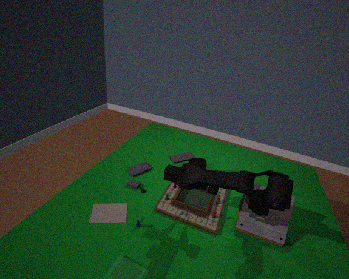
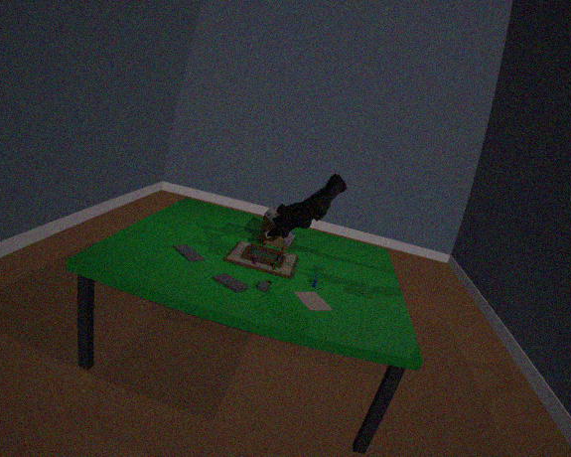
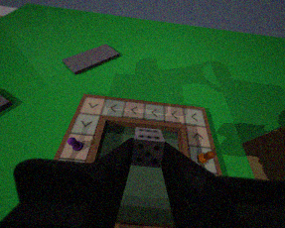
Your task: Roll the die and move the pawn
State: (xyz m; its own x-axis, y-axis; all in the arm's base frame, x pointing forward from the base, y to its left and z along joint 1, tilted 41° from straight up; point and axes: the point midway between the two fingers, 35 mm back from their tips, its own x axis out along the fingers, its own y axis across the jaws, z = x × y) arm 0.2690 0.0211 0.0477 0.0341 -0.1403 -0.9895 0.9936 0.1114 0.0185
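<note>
Now: gripper tip right at the die. Round my gripper tip: purple pawn (11 cm ahead, 9 cm below, 1 cm to the right); then orange pawn (11 cm behind, 9 cm below, 3 cm to the right); then sunken tray (11 cm below).
</note>
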